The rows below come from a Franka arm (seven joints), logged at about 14 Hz.
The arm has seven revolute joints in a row. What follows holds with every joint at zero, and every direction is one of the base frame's.
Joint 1 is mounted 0.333 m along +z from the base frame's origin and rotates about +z.
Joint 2 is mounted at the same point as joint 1 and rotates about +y.
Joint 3 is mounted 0.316 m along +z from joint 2 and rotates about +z.
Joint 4 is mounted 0.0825 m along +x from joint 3 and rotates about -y.
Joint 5 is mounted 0.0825 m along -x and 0.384 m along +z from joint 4 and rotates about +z.
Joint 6 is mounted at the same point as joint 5 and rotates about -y.
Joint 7 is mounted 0.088 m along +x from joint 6 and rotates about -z.
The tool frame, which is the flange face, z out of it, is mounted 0.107 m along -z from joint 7; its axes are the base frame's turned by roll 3.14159, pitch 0 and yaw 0 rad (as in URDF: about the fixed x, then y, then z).
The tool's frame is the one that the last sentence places.
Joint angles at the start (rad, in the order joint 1, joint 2, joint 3, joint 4, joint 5, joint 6, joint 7):
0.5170, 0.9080, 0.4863, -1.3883, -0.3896, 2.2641, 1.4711
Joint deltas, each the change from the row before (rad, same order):
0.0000, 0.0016, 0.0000, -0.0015, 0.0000, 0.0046, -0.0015
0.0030, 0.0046, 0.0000, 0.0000, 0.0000, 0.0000, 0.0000
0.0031, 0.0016, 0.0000, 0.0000, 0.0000, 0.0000, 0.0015
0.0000, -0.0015, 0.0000, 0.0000, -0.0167, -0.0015, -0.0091
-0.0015, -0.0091, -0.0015, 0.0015, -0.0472, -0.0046, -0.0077
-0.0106, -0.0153, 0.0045, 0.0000, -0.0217, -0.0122, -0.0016
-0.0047, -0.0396, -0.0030, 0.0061, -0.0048, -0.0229, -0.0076
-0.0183, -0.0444, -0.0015, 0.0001, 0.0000, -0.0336, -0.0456
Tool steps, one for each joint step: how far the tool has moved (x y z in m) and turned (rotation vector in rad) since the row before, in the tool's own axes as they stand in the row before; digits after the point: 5 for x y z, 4 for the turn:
-0.00034, 0.00013, 0.00129, 0.0020, -0.0010, -0.0018
-0.00229, 0.00013, 0.00330, -0.0038, -0.0030, -0.0025
-0.00225, -0.00037, 0.00127, -0.0015, -0.0012, -0.0014
0.00046, -0.00004, -0.00089, -0.0016, 0.0135, -0.0200
0.00378, -0.00050, -0.00625, -0.0010, 0.0429, -0.0357
0.00673, 0.00075, -0.01040, -0.0003, 0.0232, -0.0080
0.00944, -0.00202, -0.02690, 0.0099, 0.0318, -0.0030
0.01675, 0.00385, -0.02690, -0.0028, 0.0278, -0.0269

